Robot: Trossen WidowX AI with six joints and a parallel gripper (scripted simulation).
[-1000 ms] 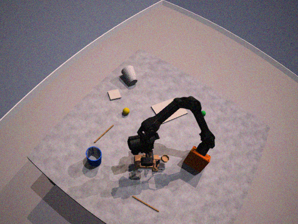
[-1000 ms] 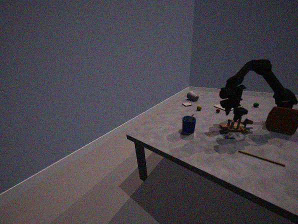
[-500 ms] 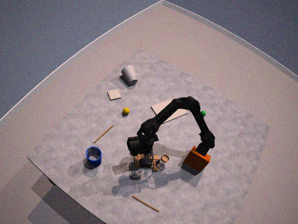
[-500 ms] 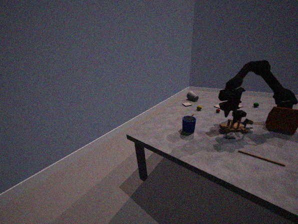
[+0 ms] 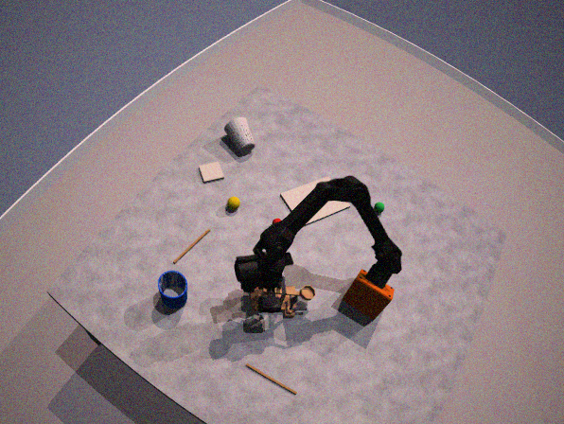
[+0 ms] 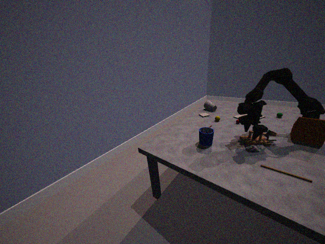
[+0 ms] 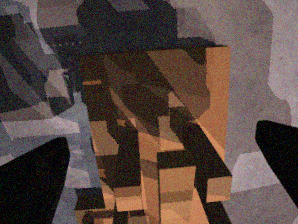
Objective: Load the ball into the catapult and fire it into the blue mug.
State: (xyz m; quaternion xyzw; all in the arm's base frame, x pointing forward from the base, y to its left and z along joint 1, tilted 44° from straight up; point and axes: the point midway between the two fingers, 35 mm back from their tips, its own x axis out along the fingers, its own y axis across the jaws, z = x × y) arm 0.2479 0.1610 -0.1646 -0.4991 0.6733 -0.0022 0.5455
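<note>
My gripper tip is 14 cm short of the red ball, 25 cm to the left of it and 3 cm above it. Round my gripper tip: blue mug: 20 cm ahead, 19 cm to the left, 2 cm below; wooden catapult: 6 cm behind, 4 cm to the right, 1 cm above; yellow ball: 30 cm ahead, 20 cm to the right, 2 cm below.
</note>
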